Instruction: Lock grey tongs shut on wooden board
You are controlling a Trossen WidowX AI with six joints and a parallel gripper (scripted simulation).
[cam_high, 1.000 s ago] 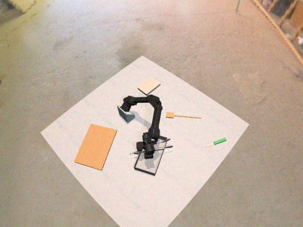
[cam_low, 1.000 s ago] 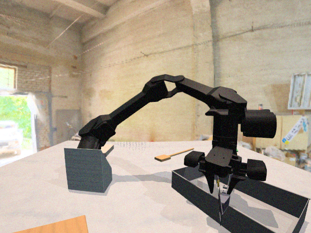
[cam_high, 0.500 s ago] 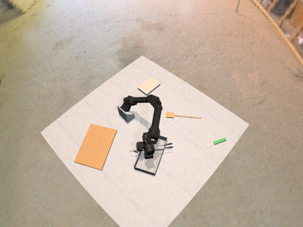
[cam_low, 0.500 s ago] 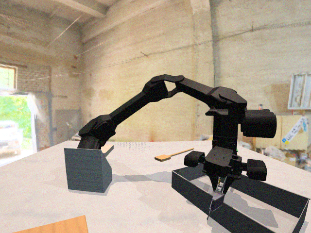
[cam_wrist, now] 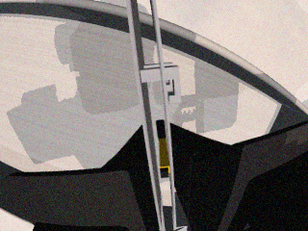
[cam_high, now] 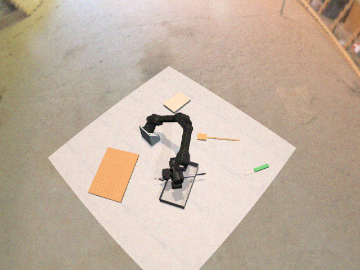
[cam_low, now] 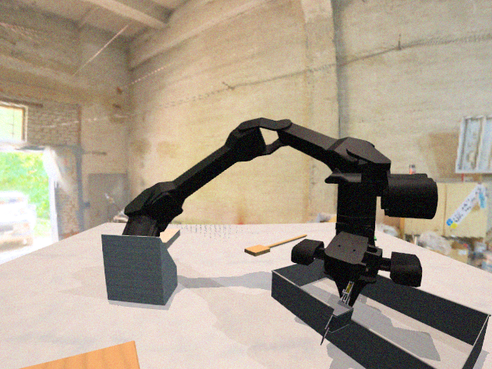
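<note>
Now: gripper tip 3 cm short of the roasting tin. The rest, counted from my gripper tip: green-handled tool: 34 cm ahead, 41 cm to the left, 2 cm below; then wooden board: 34 cm behind, 25 cm to the right, 2 cm below; then pale flat block: 45 cm behind, 48 cm to the left, 2 cm below.
</note>
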